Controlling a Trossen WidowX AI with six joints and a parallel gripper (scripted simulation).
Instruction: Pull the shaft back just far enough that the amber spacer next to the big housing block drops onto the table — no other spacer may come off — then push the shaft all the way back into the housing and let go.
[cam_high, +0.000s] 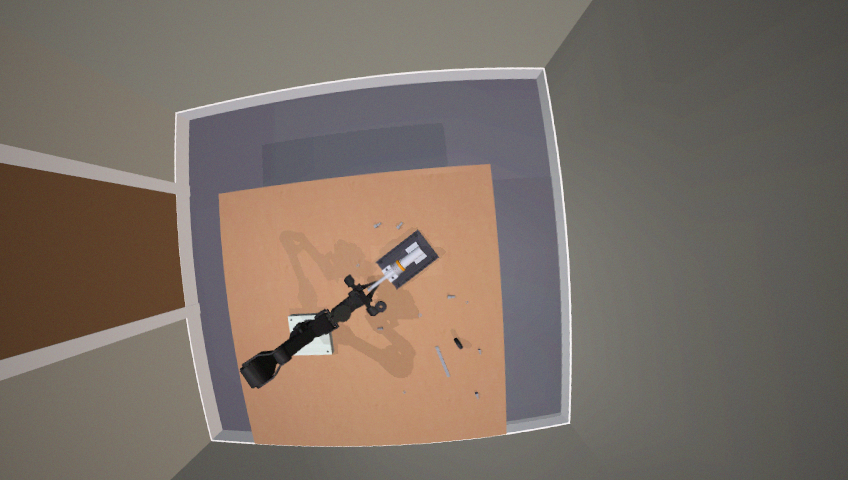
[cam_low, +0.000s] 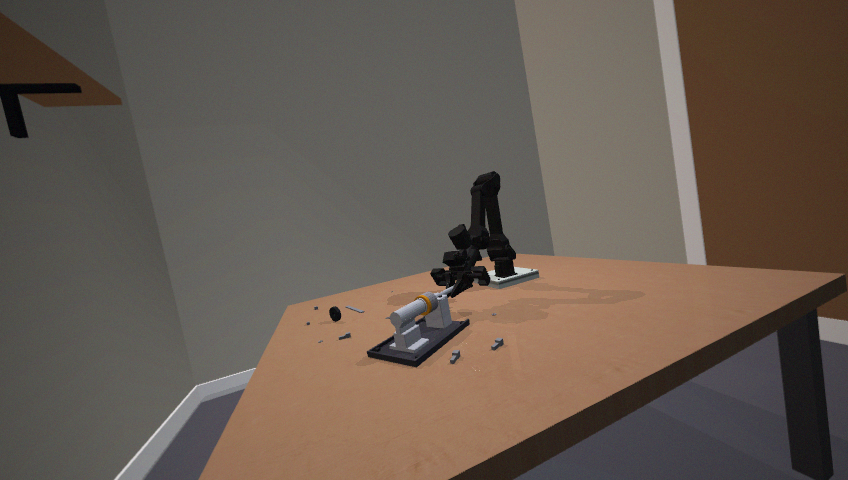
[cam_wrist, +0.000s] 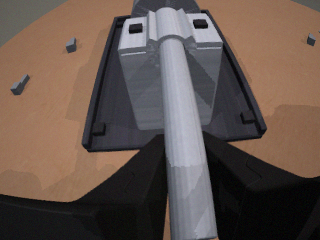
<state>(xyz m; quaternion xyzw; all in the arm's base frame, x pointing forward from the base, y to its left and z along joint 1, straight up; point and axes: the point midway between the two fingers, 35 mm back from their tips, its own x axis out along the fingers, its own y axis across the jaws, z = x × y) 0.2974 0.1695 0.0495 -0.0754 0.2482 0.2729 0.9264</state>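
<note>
Now: the grey steel shaft 50 mm ahead of my gripper tip, 30 mm to the left of it and 20 mm above it. Round my gripper tip: black disc: 320 mm ahead, 300 mm to the right, 40 mm below; amber spacer: 100 mm ahead, 70 mm to the left, 20 mm above; thin grey strip: 400 mm to the right, 240 mm ahead, 60 mm below.
</note>
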